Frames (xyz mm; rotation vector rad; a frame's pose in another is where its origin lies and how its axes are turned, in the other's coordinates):
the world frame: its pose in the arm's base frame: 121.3 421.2 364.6 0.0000 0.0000 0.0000
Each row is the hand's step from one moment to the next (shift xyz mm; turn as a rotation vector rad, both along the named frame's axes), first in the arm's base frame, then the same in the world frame.
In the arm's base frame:
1: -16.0 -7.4 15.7 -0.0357 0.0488 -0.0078
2: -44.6 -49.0 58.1 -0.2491 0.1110 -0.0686
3: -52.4 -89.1 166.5 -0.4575 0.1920 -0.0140
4: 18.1 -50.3 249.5 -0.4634 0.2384 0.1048
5: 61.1 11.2 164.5 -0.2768 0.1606 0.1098
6: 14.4 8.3 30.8 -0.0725 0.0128 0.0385
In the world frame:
1: -16.0 -7.4 15.7 -0.0357 0.0488 -0.0078
2: -44.6 -49.0 58.1 -0.2491 0.1110 -0.0686
3: -52.4 -89.1 166.5 -0.4575 0.1920 -0.0140
4: 18.1 -50.3 249.5 -0.4634 0.2384 0.1048
5: 61.1 11.2 164.5 -0.2768 0.1606 0.1098
6: 14.4 8.3 30.8 -0.0725 0.0128 0.0385

